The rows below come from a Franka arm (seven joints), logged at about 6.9 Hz.
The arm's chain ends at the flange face. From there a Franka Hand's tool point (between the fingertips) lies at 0.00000 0.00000 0.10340 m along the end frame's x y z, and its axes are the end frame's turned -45 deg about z.
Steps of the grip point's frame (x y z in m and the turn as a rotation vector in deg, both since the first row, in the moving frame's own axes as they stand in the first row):
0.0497 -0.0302 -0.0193 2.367 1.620 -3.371
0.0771 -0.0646 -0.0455 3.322 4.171 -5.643
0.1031 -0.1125 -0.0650 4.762 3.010 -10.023
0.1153 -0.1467 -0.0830 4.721 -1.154 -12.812
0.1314 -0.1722 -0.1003 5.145 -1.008 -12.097
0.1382 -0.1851 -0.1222 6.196 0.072 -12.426
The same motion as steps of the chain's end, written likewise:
0.0149 -0.0514 -0.0192 2.819 -0.528 -3.371
0.0082 -0.0906 -0.0451 5.298 0.600 -5.643
-0.0036 -0.1428 -0.0645 5.496 -1.239 -10.023
-0.0143 -0.1816 -0.0826 2.522 -4.154 -12.812
-0.0205 -0.2103 -0.0999 2.925 -4.351 -12.097
-0.0246 -0.2215 -0.1216 4.432 -4.330 -12.426

